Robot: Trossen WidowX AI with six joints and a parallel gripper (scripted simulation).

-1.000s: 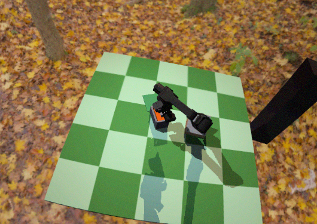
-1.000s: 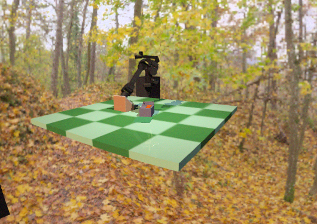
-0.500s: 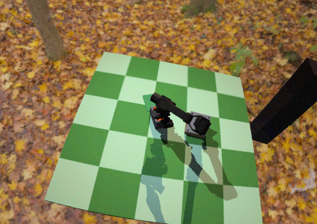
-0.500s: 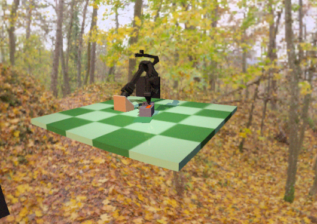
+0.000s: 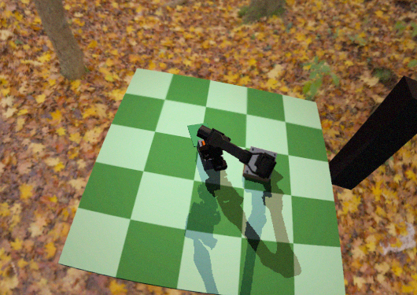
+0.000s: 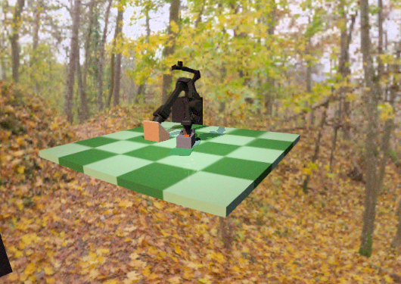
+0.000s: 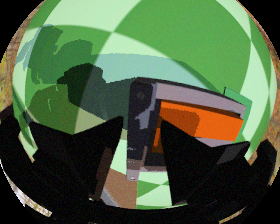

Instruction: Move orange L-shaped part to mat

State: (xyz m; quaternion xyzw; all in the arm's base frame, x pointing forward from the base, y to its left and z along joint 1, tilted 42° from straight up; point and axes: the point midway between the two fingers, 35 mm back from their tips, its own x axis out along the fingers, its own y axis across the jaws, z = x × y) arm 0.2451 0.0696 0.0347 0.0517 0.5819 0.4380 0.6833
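Right now my gripper tip is 2 cm short of the orange L-shaped part, 5 cm to the left of it and 1 cm above it. From my gripper tip the other things lie so: green mat: 11 cm ahead, 19 cm to the right, 7 cm below.
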